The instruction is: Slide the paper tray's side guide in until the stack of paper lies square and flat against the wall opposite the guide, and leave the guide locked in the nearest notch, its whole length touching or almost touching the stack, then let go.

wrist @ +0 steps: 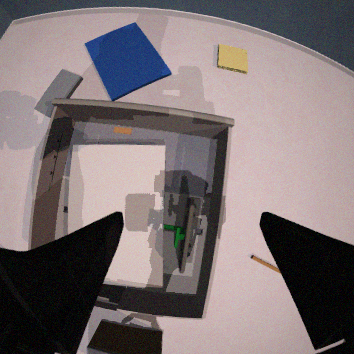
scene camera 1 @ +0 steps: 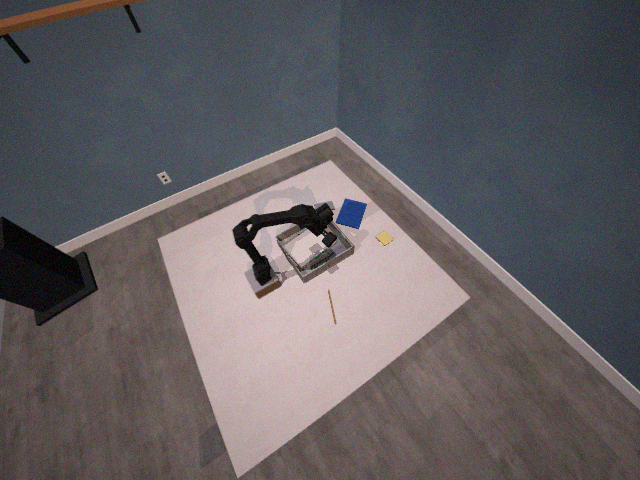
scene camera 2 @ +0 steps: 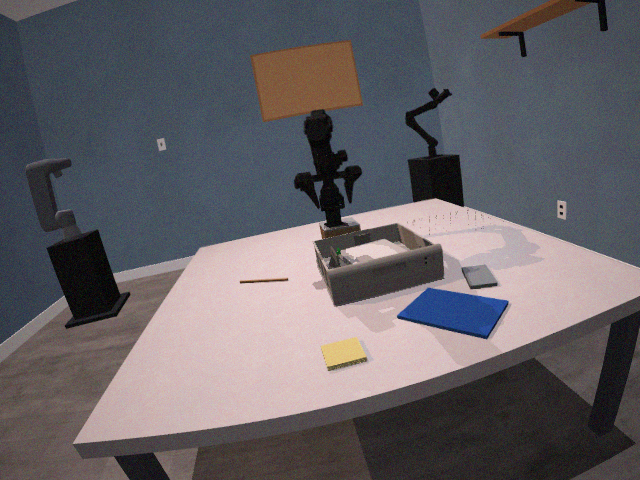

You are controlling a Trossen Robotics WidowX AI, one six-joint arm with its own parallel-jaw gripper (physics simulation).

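The grey paper tray stands on the table. The white paper stack lies inside; in the wrist view a narrow strip shows between its left edge and the tray's left wall. The dark side guide, with a green part, stands right of the stack, with a gap between them. Its notches are too dark to tell. My gripper is open and empty above the tray, its fingertips to either side of the guide in the wrist view.
A blue book and a grey block lie beyond the tray. A yellow pad lies farther right. A pencil lies on the guide's side.
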